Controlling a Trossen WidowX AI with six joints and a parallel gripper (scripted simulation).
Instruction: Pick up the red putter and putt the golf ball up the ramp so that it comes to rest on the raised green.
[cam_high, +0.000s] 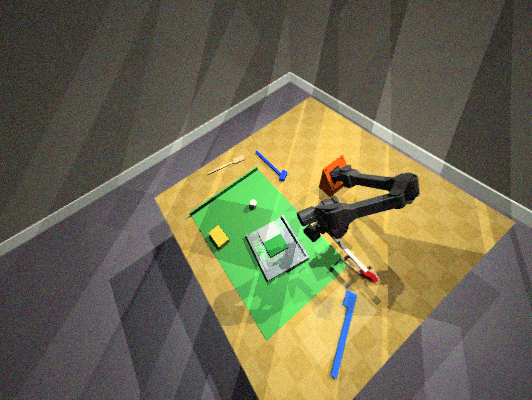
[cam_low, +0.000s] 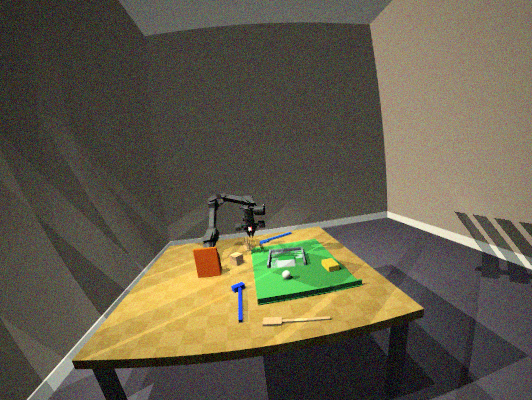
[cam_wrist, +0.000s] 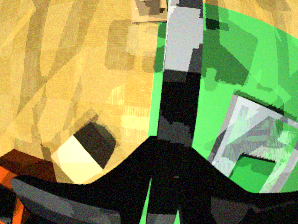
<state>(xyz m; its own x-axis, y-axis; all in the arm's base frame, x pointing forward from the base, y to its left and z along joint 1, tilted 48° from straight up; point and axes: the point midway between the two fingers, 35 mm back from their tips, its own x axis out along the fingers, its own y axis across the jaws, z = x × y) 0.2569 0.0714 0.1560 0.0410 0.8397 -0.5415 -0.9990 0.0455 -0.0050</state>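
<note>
My gripper tip is now 120 mm to the right of the red putter and 10 mm below it. Round my gripper tip: wooden rack: 180 mm to the left, 100 mm below, 30 mm behind; then tan cube: 110 mm behind, 100 mm below, 80 mm to the right; then green mat: 220 mm ahead, 210 mm to the right, 130 mm below.
</note>
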